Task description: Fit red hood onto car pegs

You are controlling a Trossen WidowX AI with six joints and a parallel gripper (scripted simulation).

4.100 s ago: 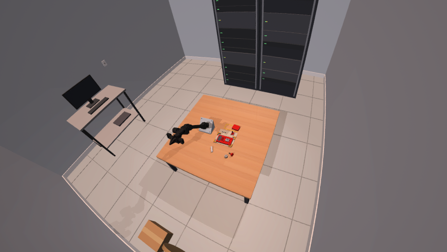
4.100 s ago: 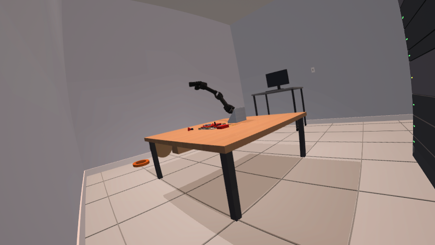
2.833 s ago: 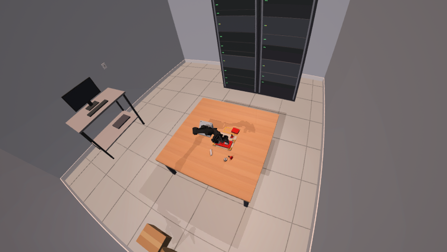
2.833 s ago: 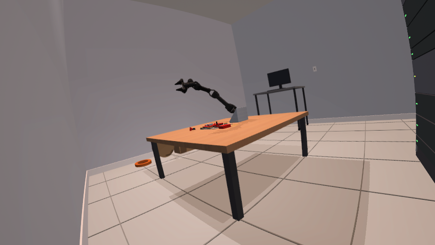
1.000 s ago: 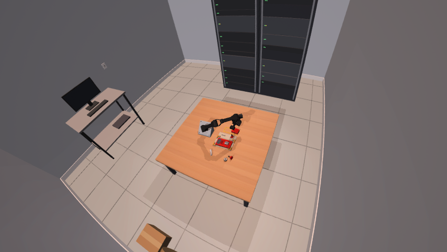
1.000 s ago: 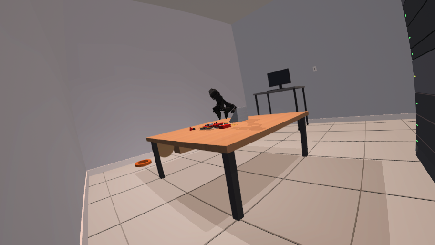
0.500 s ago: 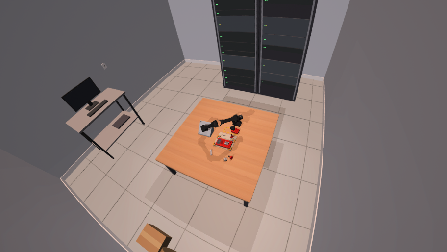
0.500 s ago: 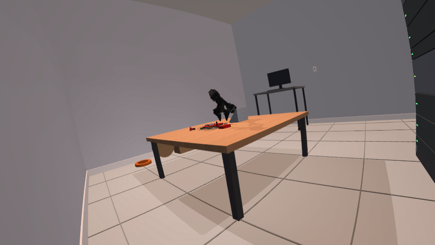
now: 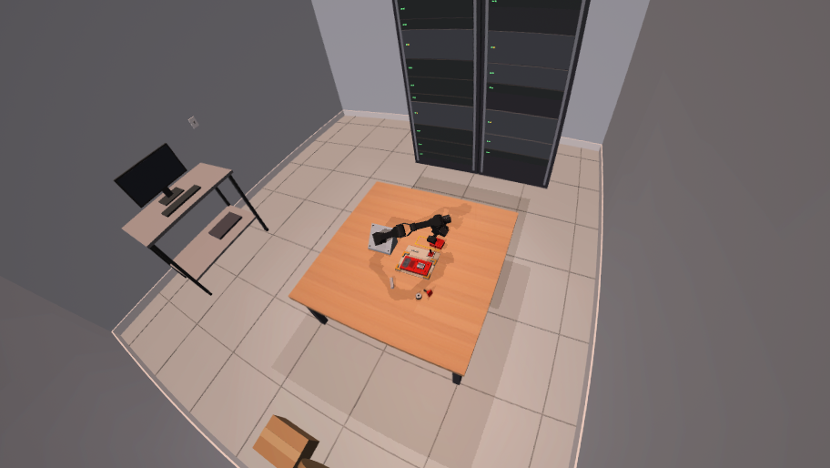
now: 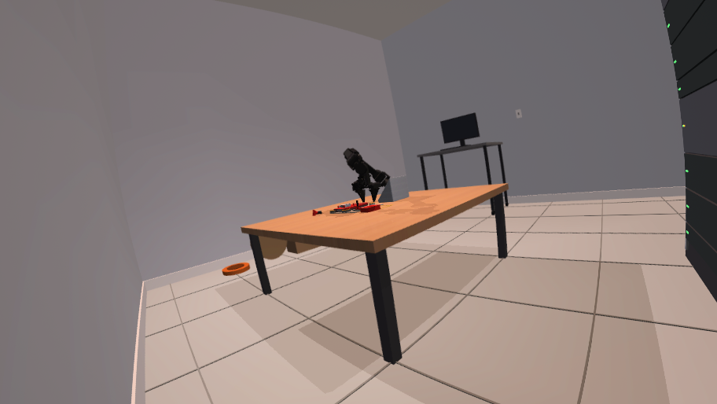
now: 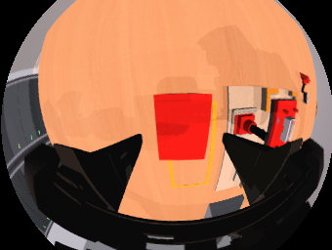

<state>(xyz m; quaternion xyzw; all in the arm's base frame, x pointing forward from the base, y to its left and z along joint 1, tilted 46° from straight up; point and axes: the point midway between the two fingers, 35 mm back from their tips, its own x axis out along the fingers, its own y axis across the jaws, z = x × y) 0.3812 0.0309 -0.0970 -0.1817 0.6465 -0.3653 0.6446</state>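
The red hood is 3 cm below my gripper tip. Round my gripper tip: white piece: 39 cm to the right, 22 cm behind, 4 cm below; wheel: 45 cm to the right, 4 cm below, 2 cm behind.
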